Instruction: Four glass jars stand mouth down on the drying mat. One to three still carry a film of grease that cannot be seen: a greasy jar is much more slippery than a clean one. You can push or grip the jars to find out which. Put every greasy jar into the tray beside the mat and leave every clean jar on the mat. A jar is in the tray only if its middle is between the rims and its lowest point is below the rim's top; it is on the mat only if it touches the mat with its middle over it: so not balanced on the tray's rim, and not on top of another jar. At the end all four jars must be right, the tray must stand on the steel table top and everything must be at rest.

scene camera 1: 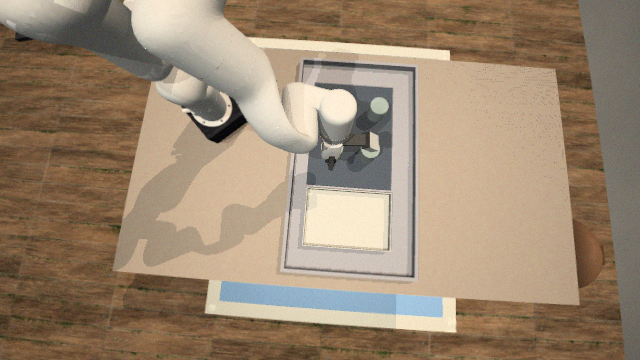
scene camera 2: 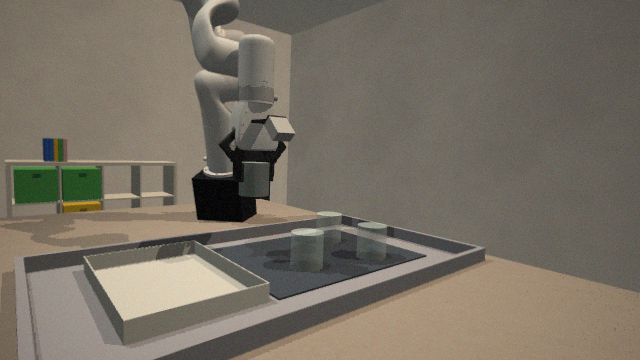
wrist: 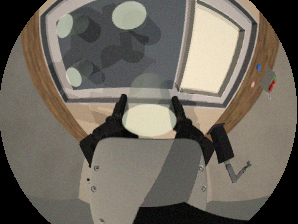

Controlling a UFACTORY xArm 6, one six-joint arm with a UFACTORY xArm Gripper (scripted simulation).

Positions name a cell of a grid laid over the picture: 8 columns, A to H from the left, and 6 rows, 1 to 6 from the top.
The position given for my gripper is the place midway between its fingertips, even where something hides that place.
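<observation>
There's my gripper (scene camera 1: E3), and the wrist view has my gripper (wrist: E3) too. I can see a cream tray (scene camera 2: C5), and scene camera 1 shows the tray (scene camera 1: E4) as well. There's a dark drying mat (scene camera 2: D5), and you'd also find the mat (scene camera 1: E3) in the view from scene camera 1. I see a glass jar (scene camera 2: D3), a glass jar (scene camera 2: D5) and a glass jar (scene camera 2: E4), and there's a rimmed steel table top (scene camera 2: A6) too.
</observation>
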